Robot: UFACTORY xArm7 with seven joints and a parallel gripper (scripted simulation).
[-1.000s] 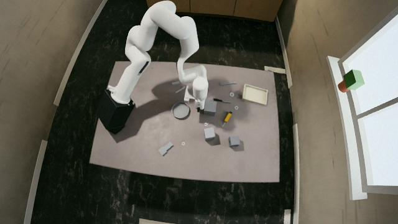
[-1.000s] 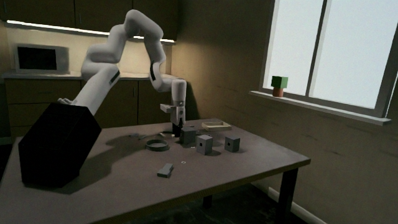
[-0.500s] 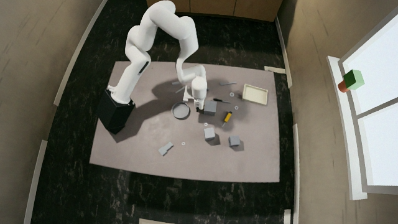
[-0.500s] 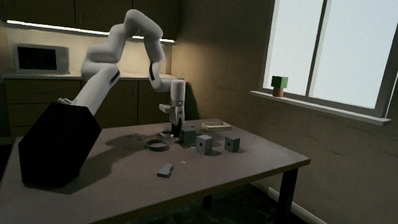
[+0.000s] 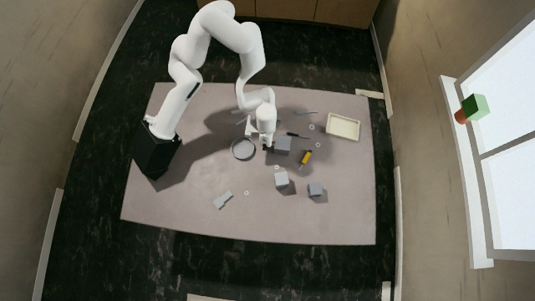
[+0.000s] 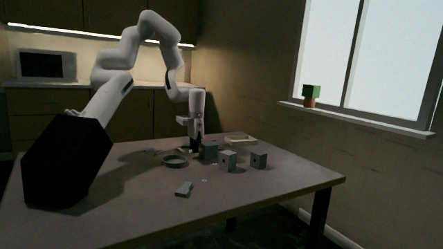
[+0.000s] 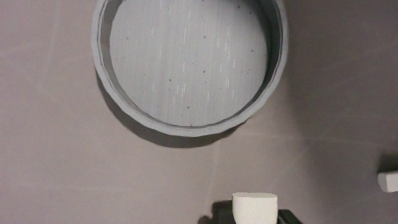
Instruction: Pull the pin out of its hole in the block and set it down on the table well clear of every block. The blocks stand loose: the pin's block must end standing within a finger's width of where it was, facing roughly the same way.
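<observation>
The round grey dish is 11 cm behind my hand, 4 cm to the right of it and 4 cm below it. The rest, counted from my hand: cream tray (37 cm ahead, 16 cm to the left, 5 cm below).
</observation>
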